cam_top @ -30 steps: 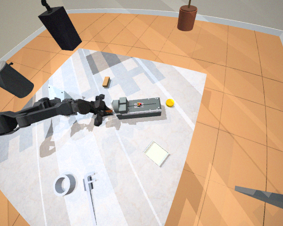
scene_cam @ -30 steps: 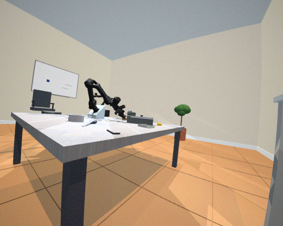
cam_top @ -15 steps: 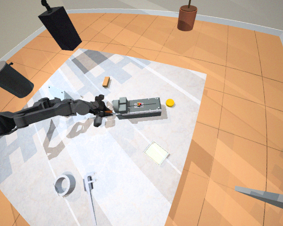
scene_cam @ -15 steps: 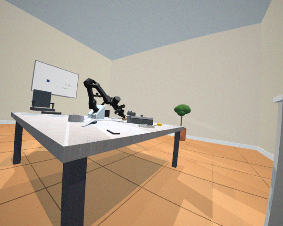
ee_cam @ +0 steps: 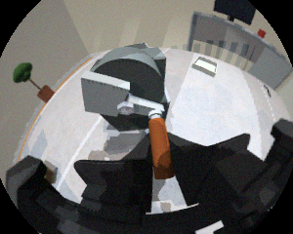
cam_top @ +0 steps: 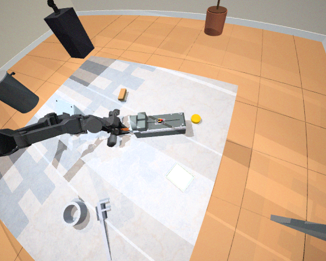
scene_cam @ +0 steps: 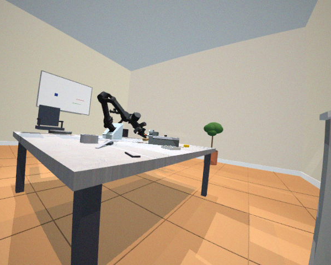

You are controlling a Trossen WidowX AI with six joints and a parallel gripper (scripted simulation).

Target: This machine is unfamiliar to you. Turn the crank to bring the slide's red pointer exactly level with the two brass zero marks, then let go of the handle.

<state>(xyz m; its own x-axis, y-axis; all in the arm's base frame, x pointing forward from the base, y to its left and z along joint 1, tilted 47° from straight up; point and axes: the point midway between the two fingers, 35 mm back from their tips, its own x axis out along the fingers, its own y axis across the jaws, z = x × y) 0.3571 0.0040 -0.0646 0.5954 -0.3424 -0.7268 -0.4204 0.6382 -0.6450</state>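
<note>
Right now the orange-brown crank handle is 3 cm above my gripper tip, 2 cm behind it and 1 cm to the right of it. From my gripper tip the other things lie so: tan block (24 cm to the left, 19 cm behind, 3 cm below); pale square tile (31 cm ahead, 12 cm to the right, 4 cm below); red pointer (15 cm ahead, 9 cm to the left, 3 cm above).
</note>
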